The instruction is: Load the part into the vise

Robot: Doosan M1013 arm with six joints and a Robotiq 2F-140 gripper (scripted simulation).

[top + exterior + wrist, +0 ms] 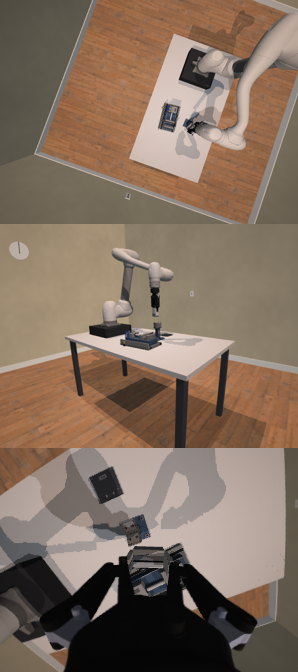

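The vise base is 220 mm below my hand, 170 mm to the right of it and 20 mm behind it. The rest, counted from my hand: part: 20 mm below.
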